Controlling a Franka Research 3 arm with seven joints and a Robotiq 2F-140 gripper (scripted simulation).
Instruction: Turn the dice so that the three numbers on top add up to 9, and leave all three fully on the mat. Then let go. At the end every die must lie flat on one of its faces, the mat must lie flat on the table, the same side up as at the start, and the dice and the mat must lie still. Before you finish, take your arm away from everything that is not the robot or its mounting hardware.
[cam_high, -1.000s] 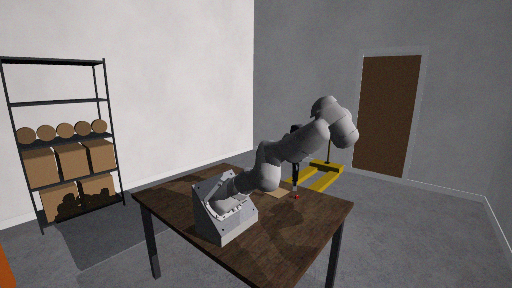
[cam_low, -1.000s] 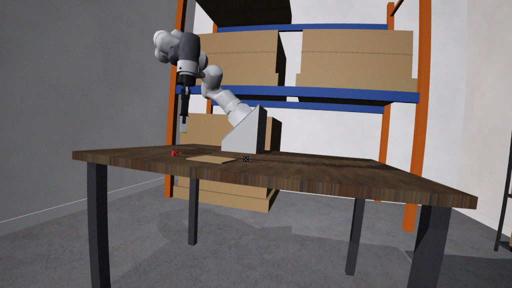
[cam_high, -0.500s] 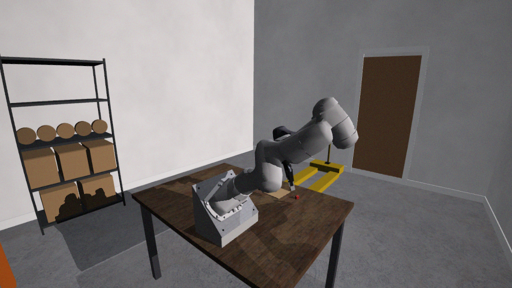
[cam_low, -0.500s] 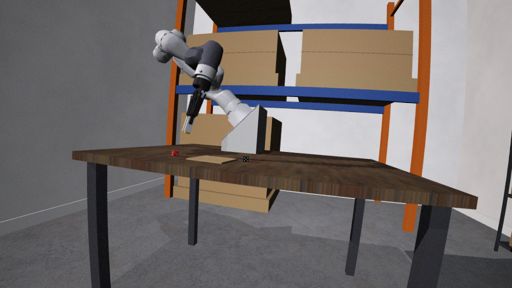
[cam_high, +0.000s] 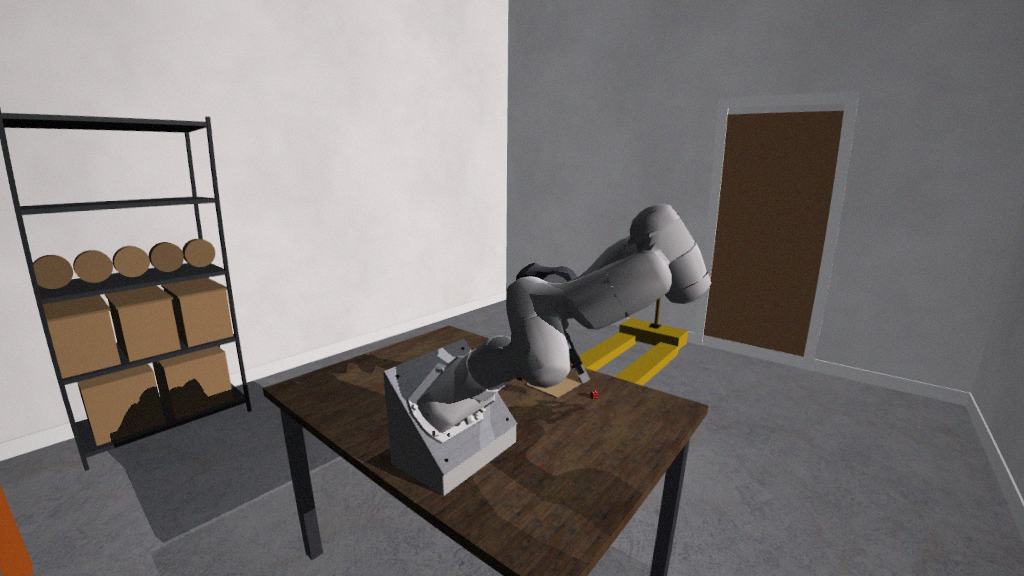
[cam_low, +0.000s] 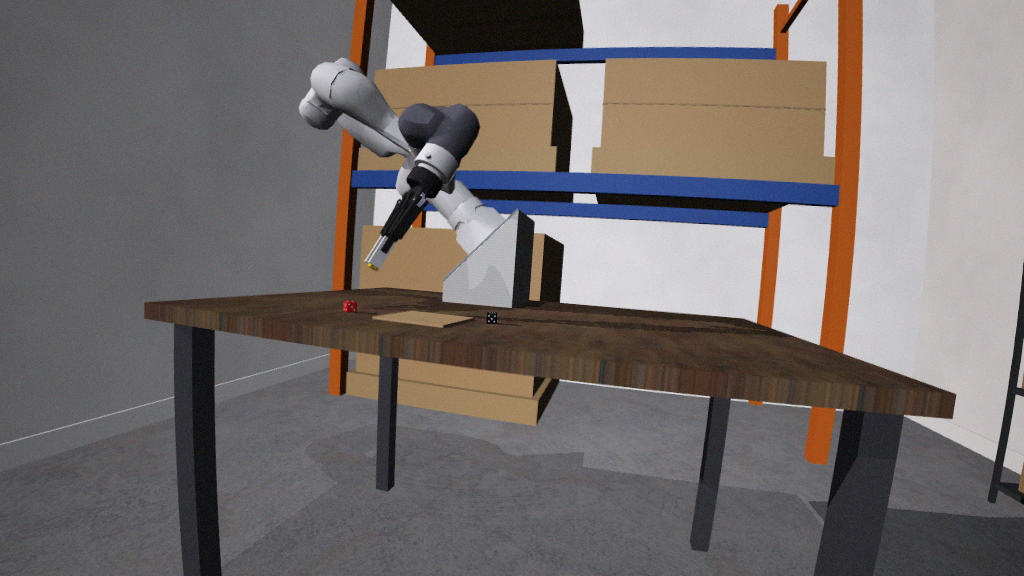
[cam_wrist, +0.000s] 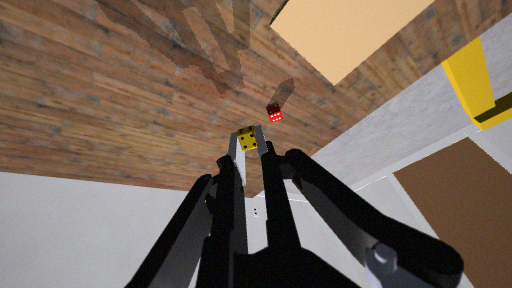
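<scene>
My gripper is now 3 cm above the yellow die, 1 cm to the left of it and 1 cm short of it. Also, from my hand: red die 11 cm below, 8 cm ahead, 3 cm to the right; then black die 25 cm to the left, 11 cm below, 7 cm ahead; then tan mat 13 cm to the left, 12 cm below, 9 cm ahead.
</scene>
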